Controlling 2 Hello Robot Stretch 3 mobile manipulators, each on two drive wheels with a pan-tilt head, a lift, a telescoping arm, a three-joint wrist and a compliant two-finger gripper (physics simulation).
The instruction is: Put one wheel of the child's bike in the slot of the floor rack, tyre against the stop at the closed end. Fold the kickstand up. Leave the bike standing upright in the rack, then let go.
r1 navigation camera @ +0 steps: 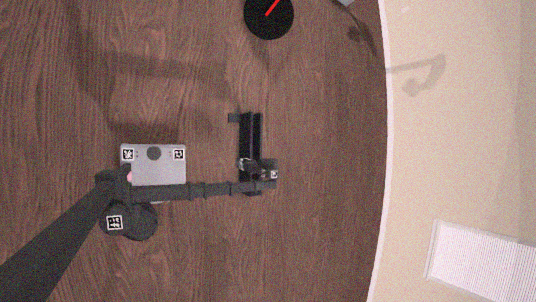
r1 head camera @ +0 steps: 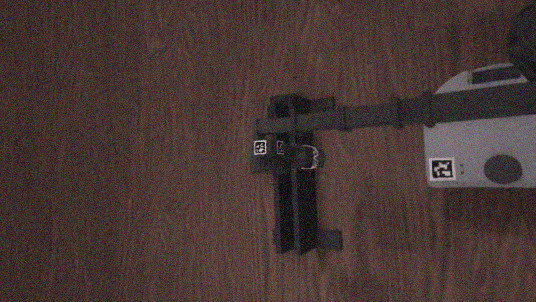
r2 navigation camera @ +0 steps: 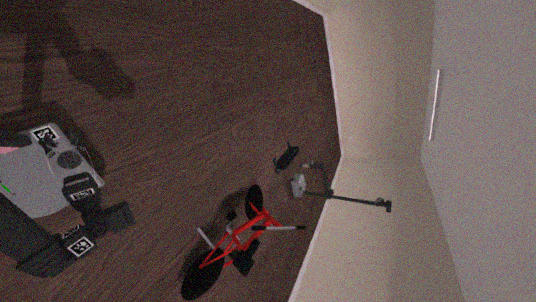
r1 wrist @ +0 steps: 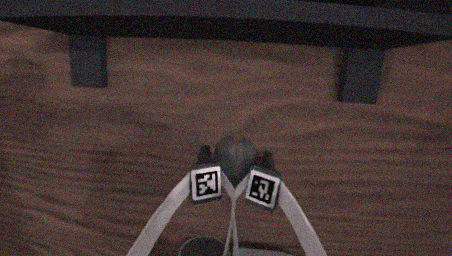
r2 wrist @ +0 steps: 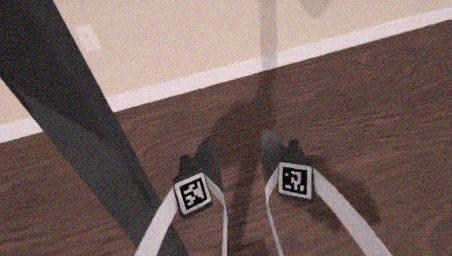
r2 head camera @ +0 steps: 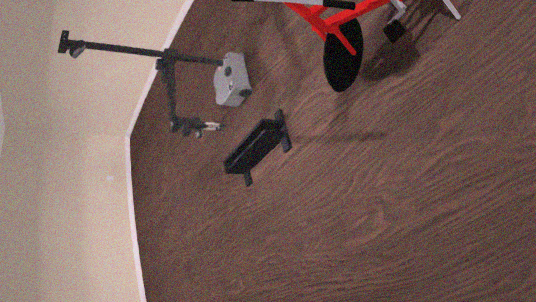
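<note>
The child's bike point(r2 head camera: 345, 20) point(r2 navigation camera: 239, 235) stands near upright on the floor, outside the rack; its black wheel point(r1 navigation camera: 268, 25) also shows in the r1 navigation view. A light rod point(r2 navigation camera: 206, 237) point(r2 head camera: 451, 9), seemingly the kickstand, slants out from it. The dark floor rack point(r1 head camera: 297, 205) point(r1 navigation camera: 250, 132) point(r1 wrist: 225, 17) point(r2 head camera: 260, 150) point(r2 navigation camera: 286, 158) has no wheel in its slot. The r1 gripper point(r1 head camera: 316, 157) point(r1 navigation camera: 243, 164) point(r1 wrist: 236, 157) point(r2 head camera: 217, 126) is shut and empty, at the rack's long side towards the r1 base. The r2 gripper point(r2 wrist: 241, 147) is open and empty, away from bike and rack.
The r1 base point(r1 head camera: 470, 145) point(r1 navigation camera: 160, 167) point(r2 head camera: 234, 82) point(r2 navigation camera: 298, 185) stands beside the rack, its arm point(r1 head camera: 370, 116) point(r1 navigation camera: 215, 189) crossing above the rack. The r2 base point(r2 navigation camera: 35, 175) is beyond the bike. Walls point(r1 navigation camera: 450, 150) point(r2 head camera: 85, 200) point(r2 navigation camera: 385, 150) bound the floor.
</note>
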